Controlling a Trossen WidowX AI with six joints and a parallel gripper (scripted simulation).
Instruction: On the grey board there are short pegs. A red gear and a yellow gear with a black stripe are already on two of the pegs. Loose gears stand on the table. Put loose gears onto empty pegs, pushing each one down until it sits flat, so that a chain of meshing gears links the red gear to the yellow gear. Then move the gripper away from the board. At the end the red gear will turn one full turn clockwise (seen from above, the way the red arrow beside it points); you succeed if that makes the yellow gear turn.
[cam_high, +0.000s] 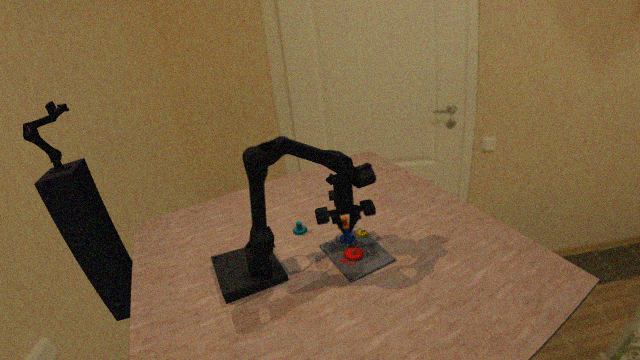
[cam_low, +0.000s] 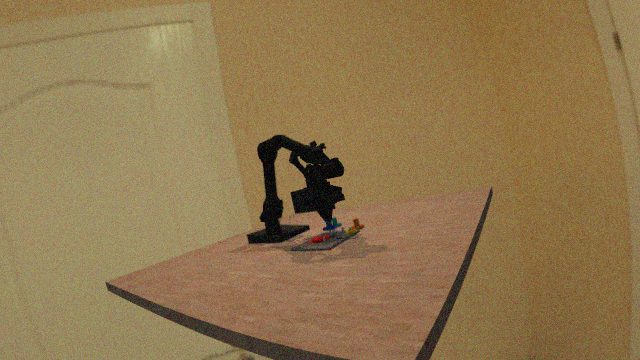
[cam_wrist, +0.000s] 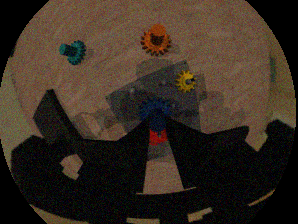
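My gripper tip is 4 cm short of the orange gear, 11 cm to the right of it and 5 cm above it. Also, from my gripper tip: red gear 1 cm behind, 6 cm to the right, 5 cm below; then yellow gear 7 cm ahead, 3 cm to the left, 5 cm below; then blue gear 1 cm below.
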